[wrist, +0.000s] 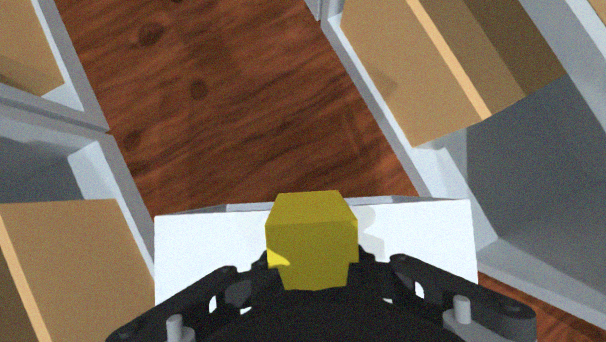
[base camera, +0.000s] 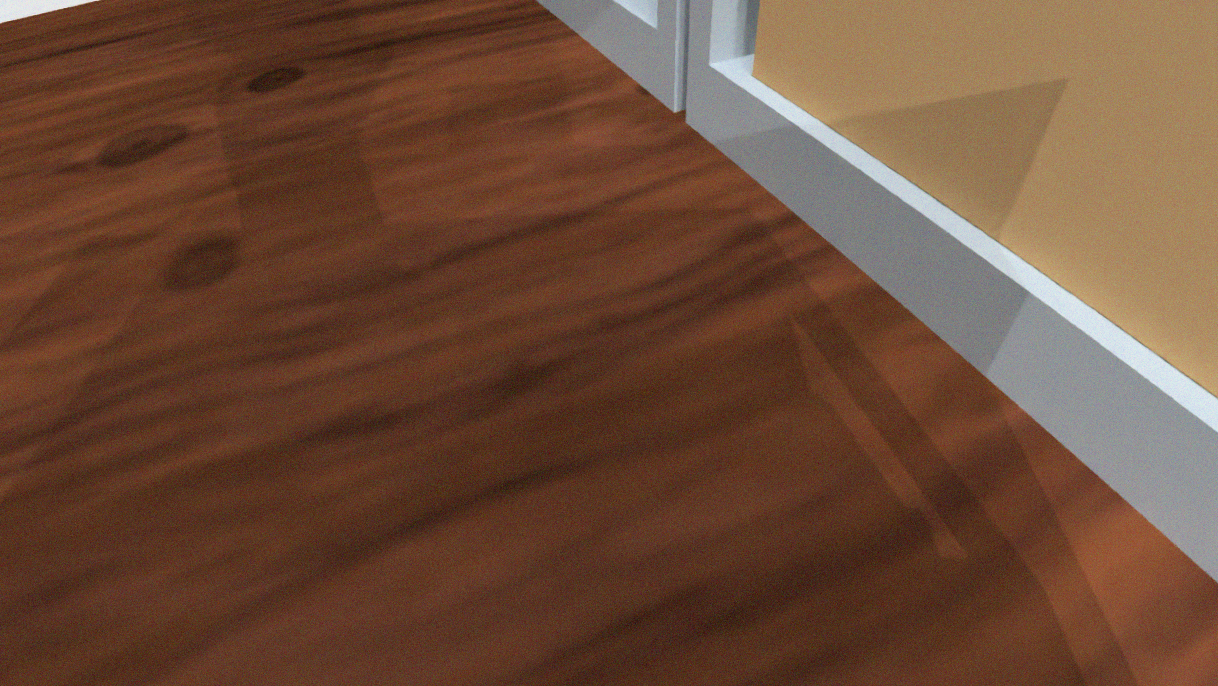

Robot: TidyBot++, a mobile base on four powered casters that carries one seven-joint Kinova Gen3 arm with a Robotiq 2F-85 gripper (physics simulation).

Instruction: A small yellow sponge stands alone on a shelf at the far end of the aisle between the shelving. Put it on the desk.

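Places are measured from the arm's base along level axes (x right, y ahead, z up), in millimetres.
Pixels of known places: gripper, between the fingertips: [wrist: 311,252].
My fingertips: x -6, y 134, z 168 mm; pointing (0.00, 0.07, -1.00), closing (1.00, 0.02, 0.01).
Ahead of a thing's pixels: the offset from my fingertips to its top centre. "*": to the spot under its first point. Level surfaces: height alone.
The small yellow sponge @(dx +0, dy -11, dz +61 mm) [wrist: 311,240] shows at the lower middle of the wrist view. My gripper [wrist: 311,252] is shut on it, with a black finger at each side. Behind and below the sponge is the white top of the robot's base [wrist: 210,240]. The fingertips are partly hidden behind the sponge. The desk does not show in either view, and the gripper does not show in the base camera view.
Grey shelving with tan boxes stands on both sides of the aisle: a right-hand box @(* dx +248, dy +314, dz -354 mm) [wrist: 400,75] [base camera: 1022,153] and a left-hand box @(* dx -527, dy -46, dz -349 mm) [wrist: 85,240]. The grey bottom edge of the right shelving [base camera: 937,272] runs close along the brown wooden floor @(dz -564 mm) [base camera: 468,340] [wrist: 240,110].
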